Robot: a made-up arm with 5 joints. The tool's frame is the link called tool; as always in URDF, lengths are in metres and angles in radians. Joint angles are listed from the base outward.
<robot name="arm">
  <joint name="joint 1" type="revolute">
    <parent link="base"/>
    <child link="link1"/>
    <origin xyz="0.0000 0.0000 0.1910"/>
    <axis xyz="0 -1 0"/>
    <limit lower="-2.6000" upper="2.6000"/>
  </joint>
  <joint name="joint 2" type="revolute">
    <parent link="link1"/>
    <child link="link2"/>
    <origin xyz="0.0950 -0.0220 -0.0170"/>
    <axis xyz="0 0 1"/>
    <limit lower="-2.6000" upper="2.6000"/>
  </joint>
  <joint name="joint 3" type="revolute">
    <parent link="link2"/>
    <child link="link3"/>
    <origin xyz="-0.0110 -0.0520 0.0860"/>
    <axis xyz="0 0 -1"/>
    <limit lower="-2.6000" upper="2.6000"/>
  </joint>
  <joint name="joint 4" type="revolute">
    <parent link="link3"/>
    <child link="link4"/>
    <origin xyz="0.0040 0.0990 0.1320"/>
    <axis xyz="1 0 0"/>
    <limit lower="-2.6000" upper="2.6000"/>
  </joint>
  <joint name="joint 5" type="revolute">
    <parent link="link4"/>
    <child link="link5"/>
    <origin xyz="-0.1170 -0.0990 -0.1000"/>
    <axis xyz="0 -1 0"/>
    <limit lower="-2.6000" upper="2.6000"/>
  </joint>
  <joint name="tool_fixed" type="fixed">
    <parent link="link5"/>
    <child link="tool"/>
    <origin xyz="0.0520 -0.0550 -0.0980"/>
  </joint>
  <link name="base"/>
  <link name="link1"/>
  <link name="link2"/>
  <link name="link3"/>
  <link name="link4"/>
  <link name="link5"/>
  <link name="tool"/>
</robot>
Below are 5 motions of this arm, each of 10 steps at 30 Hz.
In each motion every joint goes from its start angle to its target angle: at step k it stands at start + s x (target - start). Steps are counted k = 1, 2, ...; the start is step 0. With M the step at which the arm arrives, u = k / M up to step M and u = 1 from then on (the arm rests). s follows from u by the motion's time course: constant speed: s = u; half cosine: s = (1 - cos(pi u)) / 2; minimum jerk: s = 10 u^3 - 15 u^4 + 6 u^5.
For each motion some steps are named. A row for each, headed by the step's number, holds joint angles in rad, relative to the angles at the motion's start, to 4 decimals.
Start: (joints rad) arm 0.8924 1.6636 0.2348 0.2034 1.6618
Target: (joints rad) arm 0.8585 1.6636 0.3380 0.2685 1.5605
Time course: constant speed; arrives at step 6
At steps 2, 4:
2: -0.0113 0.0000 0.0344 0.0217 -0.0338
4: -0.0226 0.0000 0.0688 0.0434 -0.0675

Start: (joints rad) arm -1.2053 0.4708 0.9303 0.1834 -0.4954
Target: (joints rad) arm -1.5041 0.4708 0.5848 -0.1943 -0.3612
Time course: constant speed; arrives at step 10
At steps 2, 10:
2: -0.0598 0.0000 -0.0691 -0.0755 0.0268
10: -0.2988 0.0000 -0.3455 -0.3777 0.1342

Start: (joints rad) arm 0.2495 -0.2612 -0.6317 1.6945 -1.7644
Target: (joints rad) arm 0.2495 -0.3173 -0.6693 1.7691 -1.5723
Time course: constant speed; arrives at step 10
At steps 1, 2, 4, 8, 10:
1: 0.0000 -0.0056 -0.0038 0.0075 0.0192
2: 0.0000 -0.0112 -0.0075 0.0149 0.0384
4: 0.0000 -0.0224 -0.0150 0.0298 0.0768
8: 0.0000 -0.0449 -0.0301 0.0597 0.1537
10: 0.0000 -0.0561 -0.0376 0.0746 0.1921

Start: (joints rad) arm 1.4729 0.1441 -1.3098 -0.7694 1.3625
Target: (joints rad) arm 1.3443 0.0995 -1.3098 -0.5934 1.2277
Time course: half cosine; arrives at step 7
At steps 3, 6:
3: -0.0500 -0.0173 0.0000 0.0684 -0.0524
6: -0.1222 -0.0424 0.0000 0.1673 -0.1281

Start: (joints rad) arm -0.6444 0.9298 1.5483 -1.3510 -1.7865
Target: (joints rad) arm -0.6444 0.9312 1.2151 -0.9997 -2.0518
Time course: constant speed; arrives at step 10
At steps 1, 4, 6, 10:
1: 0.0000 0.0001 -0.0333 0.0351 -0.0265
4: 0.0000 0.0006 -0.1333 0.1405 -0.1061
6: 0.0000 0.0008 -0.1999 0.2108 -0.1592
10: 0.0000 0.0014 -0.3332 0.3513 -0.2653

